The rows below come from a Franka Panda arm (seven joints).
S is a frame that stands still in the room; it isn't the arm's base.
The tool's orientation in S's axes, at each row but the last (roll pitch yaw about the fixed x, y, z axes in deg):
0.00 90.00 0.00
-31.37 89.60 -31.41
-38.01 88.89 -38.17
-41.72 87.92 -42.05
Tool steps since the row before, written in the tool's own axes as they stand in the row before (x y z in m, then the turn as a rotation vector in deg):
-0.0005 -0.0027 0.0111 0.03 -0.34 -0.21
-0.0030 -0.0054 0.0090 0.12 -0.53 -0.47
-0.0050 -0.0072 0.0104 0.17 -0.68 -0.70
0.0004 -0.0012 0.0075 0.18 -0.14 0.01
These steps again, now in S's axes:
0.0111 -0.0027 0.0005 -0.21 -0.34 -0.03
0.0090 -0.0054 0.0031 -0.47 -0.53 -0.12
0.0103 -0.0072 0.0052 -0.70 -0.68 -0.17
0.0075 -0.0013 -0.0002 0.01 -0.14 -0.18

